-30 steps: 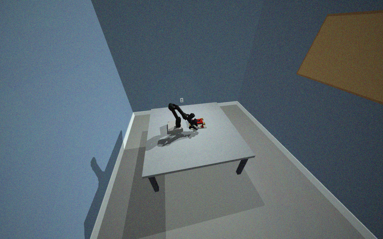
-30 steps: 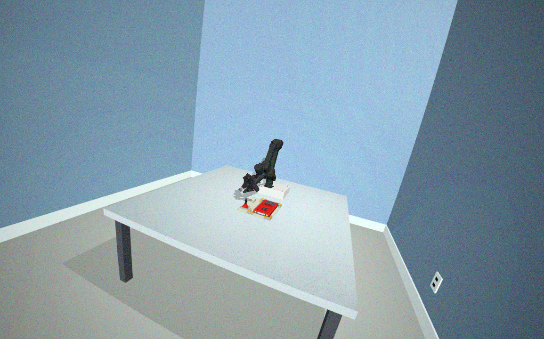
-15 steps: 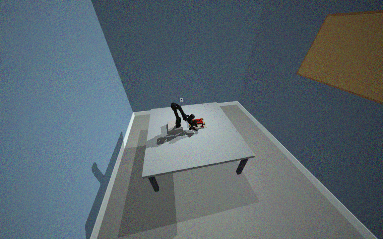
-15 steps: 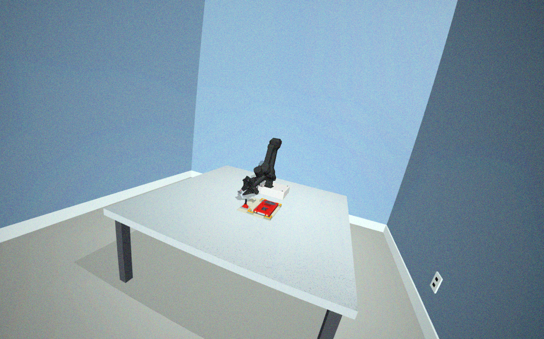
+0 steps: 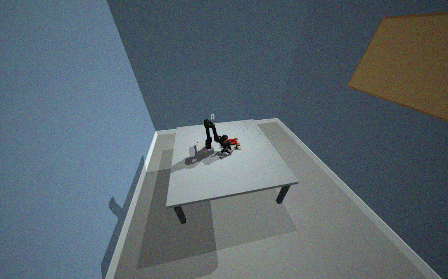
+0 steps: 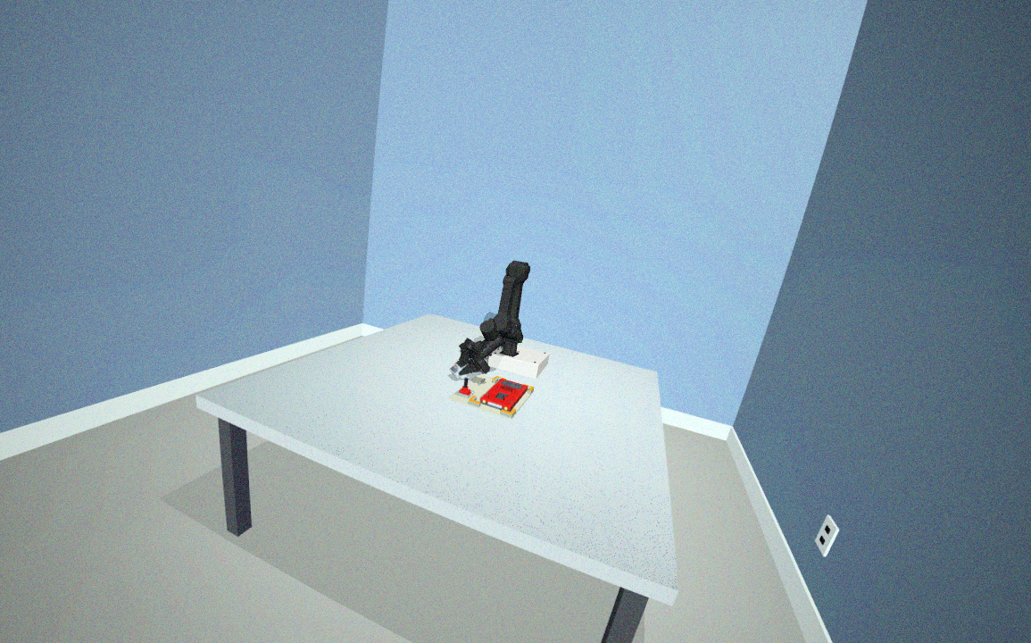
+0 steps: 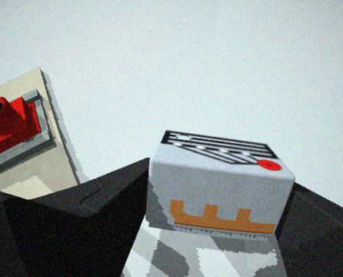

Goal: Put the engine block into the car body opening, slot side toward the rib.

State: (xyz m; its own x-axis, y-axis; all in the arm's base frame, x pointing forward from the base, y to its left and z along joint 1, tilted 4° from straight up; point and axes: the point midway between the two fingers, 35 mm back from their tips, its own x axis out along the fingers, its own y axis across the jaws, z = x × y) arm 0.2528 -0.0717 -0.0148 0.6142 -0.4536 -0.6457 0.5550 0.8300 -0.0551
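The engine block lies right at my gripper tip.
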